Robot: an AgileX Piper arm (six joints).
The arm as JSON. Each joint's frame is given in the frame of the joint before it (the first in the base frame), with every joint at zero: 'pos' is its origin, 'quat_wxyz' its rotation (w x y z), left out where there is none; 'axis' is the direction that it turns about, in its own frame. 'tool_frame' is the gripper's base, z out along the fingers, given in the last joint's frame.
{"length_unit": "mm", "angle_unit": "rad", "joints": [
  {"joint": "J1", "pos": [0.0, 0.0, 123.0], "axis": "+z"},
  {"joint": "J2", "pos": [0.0, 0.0, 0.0], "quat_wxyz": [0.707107, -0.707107, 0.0, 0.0], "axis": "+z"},
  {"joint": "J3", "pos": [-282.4, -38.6, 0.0], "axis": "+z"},
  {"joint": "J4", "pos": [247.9, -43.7, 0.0], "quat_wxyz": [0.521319, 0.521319, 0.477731, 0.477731], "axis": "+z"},
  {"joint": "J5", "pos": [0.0, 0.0, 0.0], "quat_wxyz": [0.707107, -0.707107, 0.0, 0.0], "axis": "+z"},
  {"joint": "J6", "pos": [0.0, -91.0, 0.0], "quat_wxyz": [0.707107, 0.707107, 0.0, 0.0], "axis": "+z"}
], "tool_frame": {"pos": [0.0, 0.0, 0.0]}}
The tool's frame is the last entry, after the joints.
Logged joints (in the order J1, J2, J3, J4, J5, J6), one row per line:
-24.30 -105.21 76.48 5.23 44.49 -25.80
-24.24 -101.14 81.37 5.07 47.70 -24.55
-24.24 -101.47 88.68 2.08 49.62 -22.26
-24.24 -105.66 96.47 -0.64 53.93 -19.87
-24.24 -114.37 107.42 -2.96 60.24 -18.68
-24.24 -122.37 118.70 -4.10 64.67 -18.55
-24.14 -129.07 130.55 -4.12 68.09 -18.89
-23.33 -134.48 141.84 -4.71 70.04 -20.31
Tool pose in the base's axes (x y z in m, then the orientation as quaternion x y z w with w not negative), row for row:
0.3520 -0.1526 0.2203 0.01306 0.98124 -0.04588 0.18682
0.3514 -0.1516 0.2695 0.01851 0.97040 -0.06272 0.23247
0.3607 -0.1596 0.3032 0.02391 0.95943 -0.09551 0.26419
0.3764 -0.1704 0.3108 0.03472 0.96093 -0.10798 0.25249
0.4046 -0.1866 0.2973 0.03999 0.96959 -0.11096 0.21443
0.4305 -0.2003 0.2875 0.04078 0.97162 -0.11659 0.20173
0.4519 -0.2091 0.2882 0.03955 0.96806 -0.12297 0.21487
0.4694 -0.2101 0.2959 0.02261 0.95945 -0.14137 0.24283
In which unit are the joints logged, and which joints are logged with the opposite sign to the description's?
The joints are logged in degrees. Opposite sign: J2, J3.
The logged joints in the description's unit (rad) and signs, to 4 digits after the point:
-0.4241 1.8363 -1.3348 0.0913 0.7765 -0.4503
-0.4231 1.7652 -1.4202 0.0885 0.8325 -0.4285
-0.4231 1.7710 -1.5478 0.0363 0.8660 -0.3885
-0.4231 1.8441 -1.6837 -0.0112 0.9413 -0.3468
-0.4231 1.9961 -1.8748 -0.0517 1.0514 -0.3260
-0.4231 2.1358 -2.0717 -0.0716 1.1287 -0.3238
-0.4213 2.2527 -2.2785 -0.0719 1.1884 -0.3297
-0.4072 2.3471 -2.4756 -0.0822 1.2224 -0.3545

